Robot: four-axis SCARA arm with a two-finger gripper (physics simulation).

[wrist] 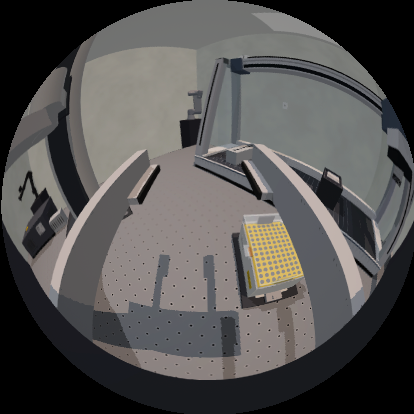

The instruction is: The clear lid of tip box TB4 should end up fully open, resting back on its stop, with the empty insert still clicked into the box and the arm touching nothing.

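Frame: origin at the arm's base, x ahead, y left, z up, level; metres.
Seen in the pictures: gripper, between the fingertips: point(199, 154).
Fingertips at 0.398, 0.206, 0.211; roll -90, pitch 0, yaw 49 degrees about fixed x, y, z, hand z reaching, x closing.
Offsets run from my fingertips to a thing's middle, as dx, dy, dz. "spot": to the spot under its first point.
The tip box @[+0.072, +0.075, -0.160] point(251, 280) sits right of centre in the wrist view, on a black base @[spot: +0.048, +0.029, -0.191] point(238, 272). Its yellow insert @[+0.072, +0.075, -0.134] point(272, 252) is a grid of empty round holes and lies level in the box. Pale, see-through edges show around the insert, with a grey-white strip along the far side; I cannot tell the lid's angle from them. A small pale tab @[spot: +0.126, +0.028, -0.180] point(274, 296) shows at the near side. No box label is readable. My gripper point(199, 154) is shut to its narrow stand, with a gap and nothing between the fingertips. The right finger hides the box's right edge.
A framed enclosure point(216, 102) stands behind and to the right, with a dark deck holding a pale block @[spot: -0.171, +0.297, -0.116] point(239, 154) and a black holder @[spot: +0.131, +0.309, -0.094] point(330, 187). Dark equipment @[spot: -0.432, -0.512, -0.123] point(40, 227) stands at the far left. A small arm on a black pedestal point(189, 133) stands at the back.
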